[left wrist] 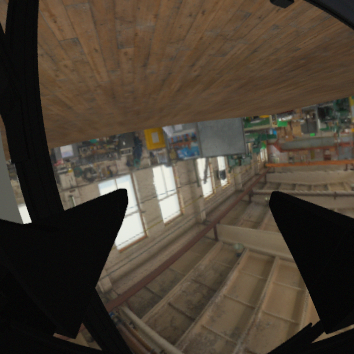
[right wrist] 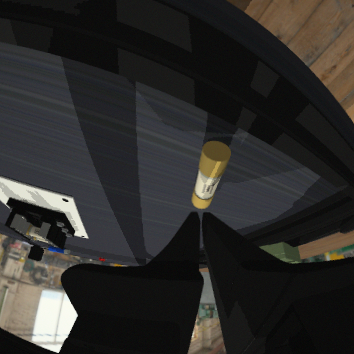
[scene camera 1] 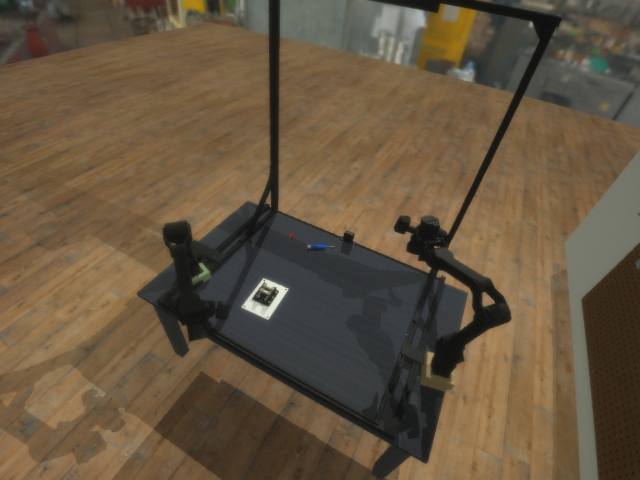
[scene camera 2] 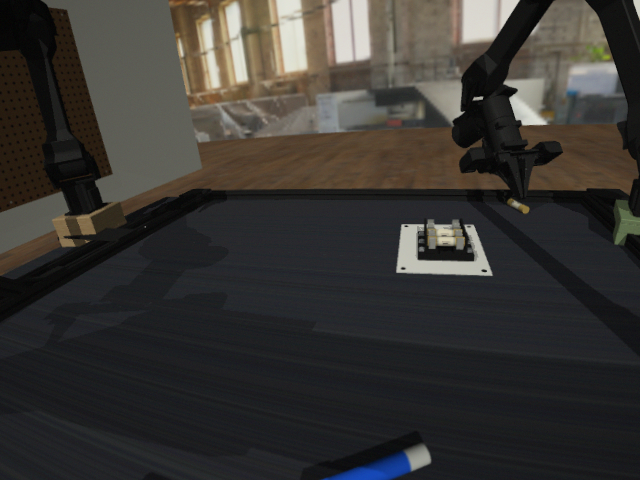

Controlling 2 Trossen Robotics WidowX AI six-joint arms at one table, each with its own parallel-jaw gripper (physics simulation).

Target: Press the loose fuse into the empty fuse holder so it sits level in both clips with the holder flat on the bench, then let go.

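Where they show: left gripper, fingertip midpoint: (left wrist: 200, 197) (scene camera 1: 417, 220); right gripper, fingertip midpoint: (right wrist: 198, 218) (scene camera 1: 209, 307) (scene camera 2: 522, 198); left arm's base at its link origin: (scene camera 1: 441, 367) (scene camera 2: 86, 210); right arm's base at its link origin: (scene camera 1: 193, 270).
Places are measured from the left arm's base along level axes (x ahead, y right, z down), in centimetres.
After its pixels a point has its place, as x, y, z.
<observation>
The loose fuse (scene camera 2: 517, 205) @(87.7, -2.6, 5.2) (right wrist: 211, 172) @(87.7, -4.9, 4.9), with brass caps and a pale label, lies on the dark bench at the right of scene camera 2. My right gripper (scene camera 2: 523, 196) @(88.1, -1.7, 3.7) (right wrist: 198, 218) @(88.1, -1.7, 3.7) is shut and empty. Its tips are close beside the near end of the fuse in the right wrist view, with the fuse outside them. The black fuse holder (scene camera 1: 265, 294) @(70.8, 12.3, 5.1) (scene camera 2: 445, 255) @(70.1, 16.6, 5.3) (right wrist: 30, 207) @(70.8, 8.3, 5.6) sits on a white plate (scene camera 2: 439, 268) @(68.8, 18.7, 6.1) (right wrist: 40, 195) @(73.7, 4.9, 6.1). Two fuses show in its front clips; the rear clips appear empty. My left gripper (left wrist: 200, 197) @(19.4, 41.7, -28.2) is open and empty, raised away from the bench.
A blue screwdriver (scene camera 1: 316, 247) @(58.8, 46.6, 5.3) (scene camera 2: 369, 467) @(59.1, 47.1, 4.9) lies toward the bench's far edge in scene camera 1, between a small red object (scene camera 1: 291, 236) @(72.8, 50.1, 5.9) and a small black block (scene camera 1: 348, 236) @(45.5, 56.5, 2.2). A green mount (scene camera 1: 202, 273) @(98.7, 11.4, 2.2) (scene camera 2: 627, 224) @(97.1, 13.7, 3.0) is beside the right arm. Black frame posts (scene camera 1: 274, 103) @(87.1, 63.9, -52.8) rise from the bench.
</observation>
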